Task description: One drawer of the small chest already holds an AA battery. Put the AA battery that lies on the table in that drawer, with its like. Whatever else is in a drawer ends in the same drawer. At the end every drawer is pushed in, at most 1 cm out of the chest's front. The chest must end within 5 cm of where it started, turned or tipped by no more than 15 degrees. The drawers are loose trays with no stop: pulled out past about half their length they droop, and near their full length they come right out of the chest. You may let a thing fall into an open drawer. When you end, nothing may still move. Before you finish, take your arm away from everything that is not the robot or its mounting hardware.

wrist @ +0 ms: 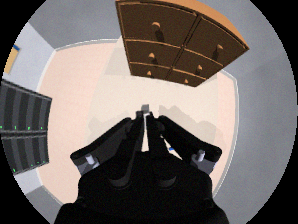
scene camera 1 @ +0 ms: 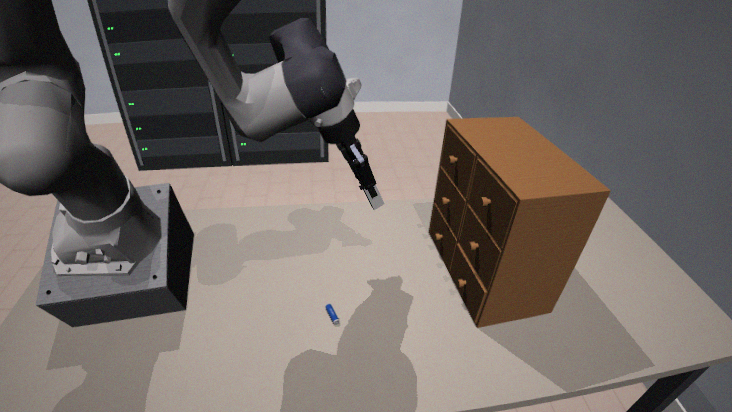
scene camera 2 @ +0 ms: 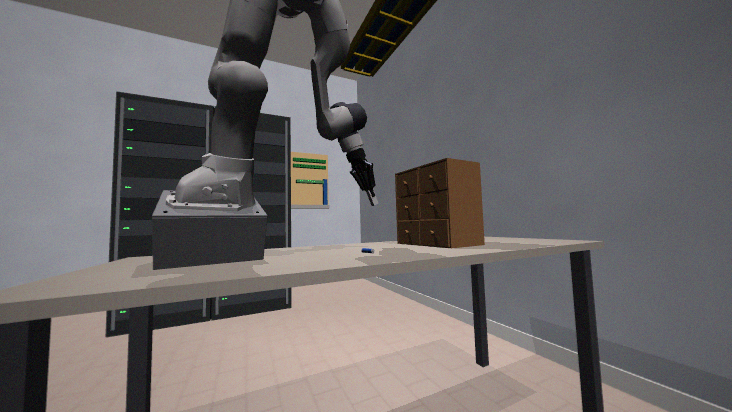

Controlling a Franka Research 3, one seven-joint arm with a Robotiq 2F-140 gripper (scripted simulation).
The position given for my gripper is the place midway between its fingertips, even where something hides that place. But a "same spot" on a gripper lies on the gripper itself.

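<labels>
My gripper is visible in the wrist view [145,110], and scene camera 1 and scene camera 2 show it as well. On the gripper, [scene camera 1: 360,167] and [scene camera 2: 369,169] are the same spot.
</labels>
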